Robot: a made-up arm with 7 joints. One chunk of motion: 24 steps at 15 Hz.
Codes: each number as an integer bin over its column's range. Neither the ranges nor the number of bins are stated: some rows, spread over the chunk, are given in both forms.
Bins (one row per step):
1: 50 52 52 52 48 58
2: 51 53 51 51 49 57
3: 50 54 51 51 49 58
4: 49 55 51 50 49 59
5: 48 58 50 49 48 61
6: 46 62 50 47 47 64
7: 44 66 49 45 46 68
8: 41 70 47 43 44 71
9: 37 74 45 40 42 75
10: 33 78 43 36 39 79
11: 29 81 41 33 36 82
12: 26 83 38 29 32 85
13: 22 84 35 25 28 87
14: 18 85 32 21 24 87
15: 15 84 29 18 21 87
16: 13 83 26 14 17 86
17: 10 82 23 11 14 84
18: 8 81 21 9 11 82
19: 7 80 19 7 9 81
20: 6 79 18 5 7 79
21: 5 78 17 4 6 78
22: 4 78 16 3 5 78
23: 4 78 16 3 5 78
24: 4 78 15 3 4 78
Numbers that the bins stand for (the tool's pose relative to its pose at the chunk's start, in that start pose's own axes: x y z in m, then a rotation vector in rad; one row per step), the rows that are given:
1: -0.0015 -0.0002 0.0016 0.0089 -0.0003 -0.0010
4: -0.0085 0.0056 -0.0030 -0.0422 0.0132 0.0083
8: -0.0642 0.0343 -0.0216 -0.2211 -0.0544 0.1198
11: -0.1479 0.0555 -0.0495 -0.4767 -0.1627 0.2220
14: -0.2245 0.0631 -0.0913 -0.7833 -0.3252 0.2685
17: -0.2803 0.0574 -0.1331 -1.0389 -0.4605 0.2406
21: -0.3152 0.0497 -0.1610 -1.2178 -0.5688 0.1848
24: -0.3221 0.0497 -0.1703 -1.2433 -0.5959 0.1848
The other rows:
2: 0.0055 0.0017 -0.0030 -0.0167 0.0132 -0.0103
3: -0.0015 0.0036 -0.0030 -0.0167 0.0132 -0.0010
5: -0.0155 0.0113 -0.0077 -0.0678 -0.0003 0.0269
6: -0.0294 0.0190 -0.0077 -0.1189 -0.0138 0.0547
7: -0.0433 0.0267 -0.0123 -0.1700 -0.0274 0.0919
9: -0.0921 0.0420 -0.0309 -0.2978 -0.0815 0.1570
10: -0.1200 0.0497 -0.0402 -0.4000 -0.1221 0.1941
12: -0.1688 0.0593 -0.0634 -0.5789 -0.2169 0.2499
13: -0.1967 0.0612 -0.0774 -0.6811 -0.2710 0.2685
15: -0.2455 0.0612 -0.1053 -0.8600 -0.3658 0.2685
16: -0.2594 0.0593 -0.1192 -0.9622 -0.4199 0.2592
18: -0.2942 0.0555 -0.1424 -1.0900 -0.5011 0.2220
19: -0.3012 0.0535 -0.1517 -1.1411 -0.5282 0.2127
20: -0.3082 0.0516 -0.1564 -1.1922 -0.5553 0.1941
22: -0.3221 0.0497 -0.1657 -1.2433 -0.5823 0.1848
23: -0.3221 0.0497 -0.1657 -1.2433 -0.5823 0.1848

